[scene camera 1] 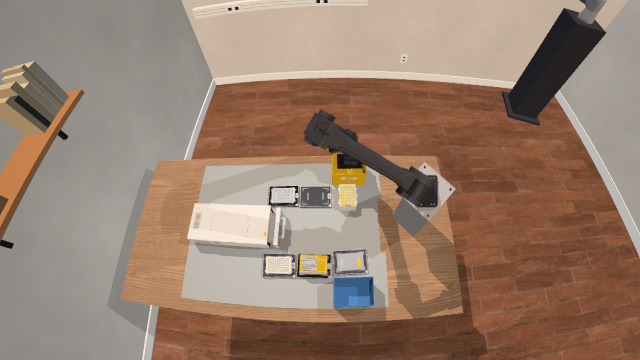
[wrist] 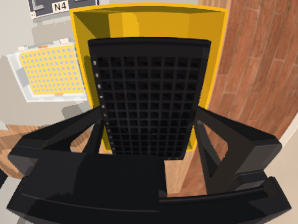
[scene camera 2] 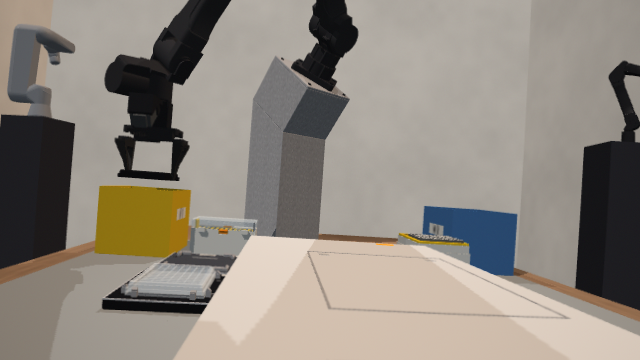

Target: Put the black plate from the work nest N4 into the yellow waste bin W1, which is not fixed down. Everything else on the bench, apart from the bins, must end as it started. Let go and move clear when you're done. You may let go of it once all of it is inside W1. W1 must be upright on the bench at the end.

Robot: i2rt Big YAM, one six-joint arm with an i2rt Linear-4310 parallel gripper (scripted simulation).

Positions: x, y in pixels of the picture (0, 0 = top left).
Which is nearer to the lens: the black plate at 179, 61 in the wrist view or the yellow waste bin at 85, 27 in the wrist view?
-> The black plate.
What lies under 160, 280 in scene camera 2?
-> A clear plate.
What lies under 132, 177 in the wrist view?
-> My gripper.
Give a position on a blue bin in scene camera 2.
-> At 491, 236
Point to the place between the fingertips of my gripper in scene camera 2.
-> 150, 178
